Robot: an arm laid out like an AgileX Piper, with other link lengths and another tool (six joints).
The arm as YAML. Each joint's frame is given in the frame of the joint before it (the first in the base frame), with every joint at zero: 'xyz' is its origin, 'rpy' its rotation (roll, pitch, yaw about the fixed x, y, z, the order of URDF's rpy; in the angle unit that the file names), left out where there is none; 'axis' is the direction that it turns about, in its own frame. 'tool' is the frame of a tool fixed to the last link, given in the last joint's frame.
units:
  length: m
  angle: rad
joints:
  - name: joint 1
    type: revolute
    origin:
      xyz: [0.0, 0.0, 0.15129]
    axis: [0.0, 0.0, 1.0]
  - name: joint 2
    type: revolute
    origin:
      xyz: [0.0, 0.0, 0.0]
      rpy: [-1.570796, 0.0, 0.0]
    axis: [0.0, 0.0, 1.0]
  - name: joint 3
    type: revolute
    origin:
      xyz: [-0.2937, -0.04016, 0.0]
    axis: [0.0, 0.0, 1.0]
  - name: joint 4
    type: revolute
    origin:
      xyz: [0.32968, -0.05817, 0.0]
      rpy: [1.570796, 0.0, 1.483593]
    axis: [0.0, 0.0, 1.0]
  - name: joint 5
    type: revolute
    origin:
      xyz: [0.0, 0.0, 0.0]
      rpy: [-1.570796, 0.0, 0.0]
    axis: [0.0, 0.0, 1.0]
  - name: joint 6
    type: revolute
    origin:
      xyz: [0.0, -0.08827, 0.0]
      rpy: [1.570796, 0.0, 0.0]
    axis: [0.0, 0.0, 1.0]
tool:
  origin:
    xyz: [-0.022, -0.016, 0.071]
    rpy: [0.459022, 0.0, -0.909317]
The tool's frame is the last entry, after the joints.
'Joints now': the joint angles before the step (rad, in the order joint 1, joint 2, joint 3, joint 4, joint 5, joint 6). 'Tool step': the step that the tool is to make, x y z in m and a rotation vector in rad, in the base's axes. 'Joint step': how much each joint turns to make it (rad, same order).
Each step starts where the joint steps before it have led.
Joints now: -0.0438 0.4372 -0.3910 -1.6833 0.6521 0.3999
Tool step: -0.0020 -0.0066 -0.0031 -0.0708 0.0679 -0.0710
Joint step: -0.0006 0.0097 0.0002 0.0002 0.0611 -0.0984
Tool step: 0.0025 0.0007 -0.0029 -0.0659 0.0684 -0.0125
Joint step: 0.0005 0.0065 -0.0003 0.0000 0.0044 -0.0917
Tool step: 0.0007 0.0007 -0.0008 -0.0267 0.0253 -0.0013
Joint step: -0.0003 -0.0001 0.0002 -0.0004 -0.0023 -0.0364
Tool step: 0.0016 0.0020 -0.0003 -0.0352 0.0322 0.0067
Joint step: -0.0001 0.0000 -0.0018 0.0001 -0.0113 -0.0481
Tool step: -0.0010 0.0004 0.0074 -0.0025 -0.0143 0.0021
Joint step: 0.0002 -0.0003 -0.0159 0.0001 -0.0022 -0.0025
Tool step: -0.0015 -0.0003 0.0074 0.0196 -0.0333 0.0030
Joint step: -0.0003 0.0004 -0.0149 -0.0002 -0.0002 0.0280
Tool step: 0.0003 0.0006 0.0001 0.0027 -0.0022 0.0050
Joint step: 0.0006 -0.0003 -0.0001 0.0005 -0.0040 0.0033
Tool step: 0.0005 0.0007 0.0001 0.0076 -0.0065 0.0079
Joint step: -0.0005 0.0001 0.0001 -0.0003 -0.0071 0.0113
